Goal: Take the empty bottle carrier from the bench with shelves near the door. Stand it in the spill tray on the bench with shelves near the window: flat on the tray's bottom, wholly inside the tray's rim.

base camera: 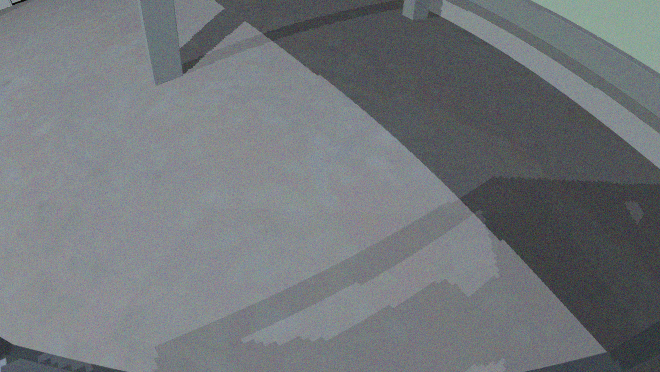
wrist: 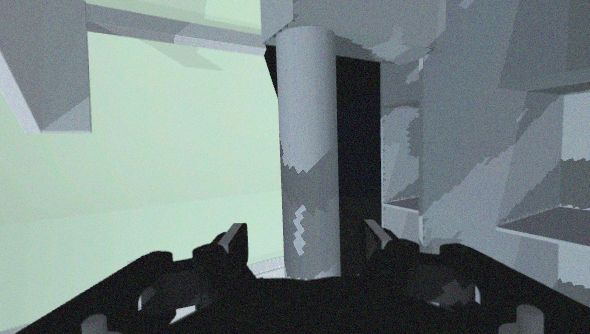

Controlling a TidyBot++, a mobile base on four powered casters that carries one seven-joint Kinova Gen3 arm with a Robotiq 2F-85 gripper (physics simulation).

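Frame: origin at the arm's base, x right, y back, z down, level; metres.
Seen in the pictures: gripper, fingertip midpoint: point(wrist: 303, 238).
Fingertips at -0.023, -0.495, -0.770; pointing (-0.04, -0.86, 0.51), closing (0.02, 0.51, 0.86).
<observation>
Pixels of each thing's top centre, then the offset from my fingertips to it, as dx, dy, dz. "pt": a spot on its surface instead.
- round grey bar, top centre: point(wrist: 281, 180) +0.039, +0.026, -0.027
- grey block, surface spot: point(wrist: 360, 25) pt +0.103, +0.036, +0.006
- grey leg, surface spot: point(base camera: 162, 40) pt -0.252, -0.190, +1.079
In the wrist view a round grey bar point(wrist: 307, 100) runs top to bottom from a grey block point(wrist: 360, 25); it looks like the bottle carrier's handle, but the whole carrier does not show. My gripper point(wrist: 303, 238) is open and empty. The bar lies between its two fingertips as seen from the wrist, with a gap on each side; how deep it sits between them I cannot tell. The bar's lower end is hidden behind the gripper's body. The spill tray does not show in either view.
Grey panels with ledges point(wrist: 465, 125) stand close on the right in the wrist view, a grey block point(wrist: 55, 60) at upper left, a pale green surface point(wrist: 175, 150) behind. In the base view a grey leg point(base camera: 162, 40) stands at upper left, another point(base camera: 417, 7) at the top.
</observation>
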